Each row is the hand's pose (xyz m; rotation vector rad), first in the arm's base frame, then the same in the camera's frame.
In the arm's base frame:
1: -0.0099 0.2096 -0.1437 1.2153 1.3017 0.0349
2: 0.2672 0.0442 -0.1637 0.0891 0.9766 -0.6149
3: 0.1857 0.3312 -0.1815 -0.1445 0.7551 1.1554
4: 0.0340 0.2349 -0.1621 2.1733 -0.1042 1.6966
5: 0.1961 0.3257 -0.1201 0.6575 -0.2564 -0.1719
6: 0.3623 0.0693 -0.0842 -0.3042 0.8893 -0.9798
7: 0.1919 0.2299 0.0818 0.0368 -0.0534 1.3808
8: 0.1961 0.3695 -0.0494 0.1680 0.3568 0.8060
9: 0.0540 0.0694 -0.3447 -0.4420 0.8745 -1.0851
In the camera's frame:
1: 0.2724 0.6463 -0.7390 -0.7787 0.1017 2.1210
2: 0.0565 0.7097 -0.5068 -0.1923 -1.0289 1.4244
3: 0.0553 0.7001 -0.8056 1.7542 1.6762 -1.8597
4: 0.2253 0.6683 -0.7529 0.6329 -0.9564 -1.7996
5: 0.0408 0.6408 -0.7918 0.7379 -1.2104 2.6062
6: -0.0493 0.6409 -0.4976 0.0720 -1.1941 0.9547
7: 0.0517 0.4461 -0.6827 0.9255 1.3996 -1.6844
8: 0.0215 0.5681 -0.8273 0.9816 1.6634 -2.3577
9: 0.2709 0.8616 -0.6057 0.1297 -1.2299 0.7887

